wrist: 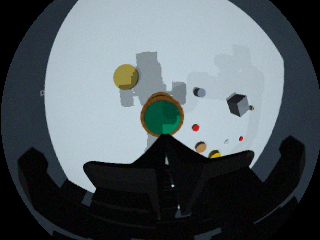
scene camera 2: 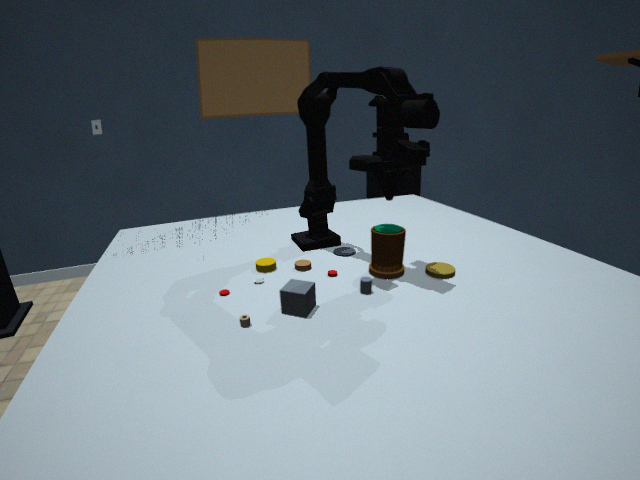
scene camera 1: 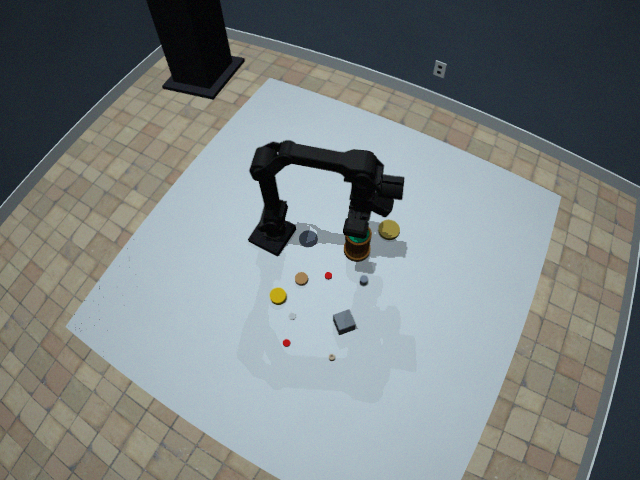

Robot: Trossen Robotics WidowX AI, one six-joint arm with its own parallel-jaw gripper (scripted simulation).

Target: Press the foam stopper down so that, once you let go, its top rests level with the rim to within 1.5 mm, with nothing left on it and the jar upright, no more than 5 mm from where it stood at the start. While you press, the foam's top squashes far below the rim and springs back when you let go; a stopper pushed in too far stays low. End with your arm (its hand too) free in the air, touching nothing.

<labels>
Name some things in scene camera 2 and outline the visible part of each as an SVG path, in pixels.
The gripper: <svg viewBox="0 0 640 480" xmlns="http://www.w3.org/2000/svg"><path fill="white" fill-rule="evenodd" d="M404 128L377 128L377 132L373 133L373 137L377 137L377 152L373 152L373 156L352 156L349 160L350 170L373 172L386 200L389 201L393 199L401 176L410 170L410 168L405 168L405 163L424 166L426 165L425 157L430 156L430 143L425 140L419 140L417 143L409 141L409 135L404 133Z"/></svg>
A grey cube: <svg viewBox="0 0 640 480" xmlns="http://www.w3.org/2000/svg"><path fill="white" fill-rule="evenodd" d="M290 279L280 289L281 312L286 315L307 318L316 306L315 282Z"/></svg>
</labels>
